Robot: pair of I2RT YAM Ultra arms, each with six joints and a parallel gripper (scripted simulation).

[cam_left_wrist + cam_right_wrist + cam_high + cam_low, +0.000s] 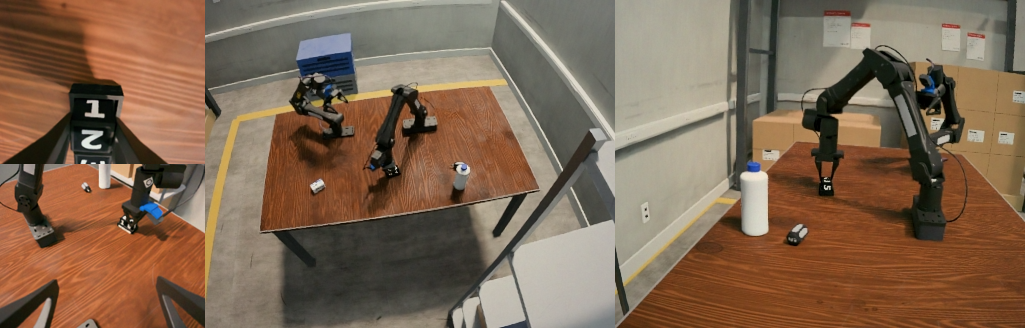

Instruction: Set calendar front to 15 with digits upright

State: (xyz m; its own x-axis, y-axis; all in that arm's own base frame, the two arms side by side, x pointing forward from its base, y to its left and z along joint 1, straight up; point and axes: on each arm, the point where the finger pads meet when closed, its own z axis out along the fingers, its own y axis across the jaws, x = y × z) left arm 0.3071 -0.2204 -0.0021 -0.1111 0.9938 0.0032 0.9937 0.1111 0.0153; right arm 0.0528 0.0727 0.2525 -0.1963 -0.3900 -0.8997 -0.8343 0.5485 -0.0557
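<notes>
Now: the black calendar tray 1 cm behind my left hand, 2 cm to the left of it and 3 cm below it. From my left hand the other things lie so: white bottle (9 cm ahead, 37 cm to the left, 4 cm above).
</notes>
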